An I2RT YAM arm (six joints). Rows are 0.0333 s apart.
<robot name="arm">
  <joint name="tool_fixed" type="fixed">
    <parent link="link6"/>
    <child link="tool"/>
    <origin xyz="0 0 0" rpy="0 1.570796 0"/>
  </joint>
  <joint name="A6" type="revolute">
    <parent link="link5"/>
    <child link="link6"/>
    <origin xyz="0.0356 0 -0.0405" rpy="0 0 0"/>
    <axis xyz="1 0 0"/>
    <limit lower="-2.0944" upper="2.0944"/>
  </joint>
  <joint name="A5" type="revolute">
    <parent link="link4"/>
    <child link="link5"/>
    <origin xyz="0.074 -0.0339 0.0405" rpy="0 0 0"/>
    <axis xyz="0 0 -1"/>
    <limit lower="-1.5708" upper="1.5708"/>
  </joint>
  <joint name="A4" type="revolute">
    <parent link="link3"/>
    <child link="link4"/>
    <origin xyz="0.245 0.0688 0.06" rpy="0 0 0"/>
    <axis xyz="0 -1 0"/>
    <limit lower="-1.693" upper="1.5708"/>
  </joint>
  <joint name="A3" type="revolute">
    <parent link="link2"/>
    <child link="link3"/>
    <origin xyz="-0.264 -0.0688 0" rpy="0 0 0"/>
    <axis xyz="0 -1 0"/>
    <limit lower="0" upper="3.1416"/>
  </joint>
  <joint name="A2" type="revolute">
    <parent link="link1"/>
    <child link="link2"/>
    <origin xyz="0.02 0.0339 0.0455" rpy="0 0 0"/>
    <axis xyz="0 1 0"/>
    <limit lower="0" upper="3.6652"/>
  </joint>
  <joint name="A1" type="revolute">
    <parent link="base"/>
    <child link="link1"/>
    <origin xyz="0 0 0.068" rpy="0 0 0"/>
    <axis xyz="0 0 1"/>
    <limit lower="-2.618" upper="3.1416"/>
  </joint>
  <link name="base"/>
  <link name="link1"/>
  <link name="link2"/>
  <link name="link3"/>
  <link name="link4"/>
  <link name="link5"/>
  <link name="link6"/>
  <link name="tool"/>
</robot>
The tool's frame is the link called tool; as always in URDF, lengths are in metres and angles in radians.
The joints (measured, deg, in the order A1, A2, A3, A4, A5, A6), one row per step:
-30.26 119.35 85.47 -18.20 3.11 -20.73
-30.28 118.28 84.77 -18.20 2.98 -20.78
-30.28 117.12 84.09 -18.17 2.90 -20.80
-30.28 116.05 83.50 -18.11 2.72 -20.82
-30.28 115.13 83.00 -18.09 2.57 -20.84
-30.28 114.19 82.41 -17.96 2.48 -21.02
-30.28 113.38 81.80 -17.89 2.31 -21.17
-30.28 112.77 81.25 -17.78 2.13 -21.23
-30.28 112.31 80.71 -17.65 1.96 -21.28
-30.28 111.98 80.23 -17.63 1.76 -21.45
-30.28 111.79 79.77 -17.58 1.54 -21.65
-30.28 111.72 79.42 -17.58 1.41 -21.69
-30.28 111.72 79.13 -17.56 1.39 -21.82
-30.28 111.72 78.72 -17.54 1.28 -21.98
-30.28 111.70 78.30 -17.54 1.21 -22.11
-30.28 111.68 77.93 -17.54 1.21 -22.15
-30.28 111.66 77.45 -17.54 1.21 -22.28
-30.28 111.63 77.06 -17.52 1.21 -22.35
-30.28 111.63 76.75 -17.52 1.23 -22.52
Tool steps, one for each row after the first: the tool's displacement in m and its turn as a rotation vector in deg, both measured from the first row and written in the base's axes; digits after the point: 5 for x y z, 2 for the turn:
-0.00281 0.00155 0.00434 -0.12 -0.35 0.10
-0.00560 0.00324 0.00942 -0.34 -0.82 0.17
-0.00806 0.00480 0.01427 -0.50 -1.35 0.29
-0.01024 0.00619 0.01839 -0.63 -1.78 0.40
-0.01259 0.00762 0.02225 -0.91 -2.16 0.60
-0.01491 0.00910 0.02492 -1.01 -2.41 0.83
-0.01680 0.01033 0.02648 -1.01 -2.60 0.99
-0.01847 0.01143 0.02702 -0.95 -2.70 1.13
-0.01996 0.01244 0.02680 -0.84 -2.60 1.39
-0.02118 0.01331 0.02572 -0.68 -2.43 1.68
-0.02209 0.01394 0.02432 -0.47 -2.23 1.80
-0.02278 0.01435 0.02278 -0.39 -1.96 1.91
-0.02375 0.01500 0.02060 -0.19 -1.61 2.10
-0.02482 0.01567 0.01849 -0.01 -1.26 2.24
-0.02579 0.01624 0.01665 0.16 -0.94 2.27
-0.02706 0.01698 0.01424 0.33 -0.51 2.37
-0.02810 0.01759 0.01240 0.47 -0.19 2.42
-0.02893 0.01806 0.01077 0.53 0.14 2.55

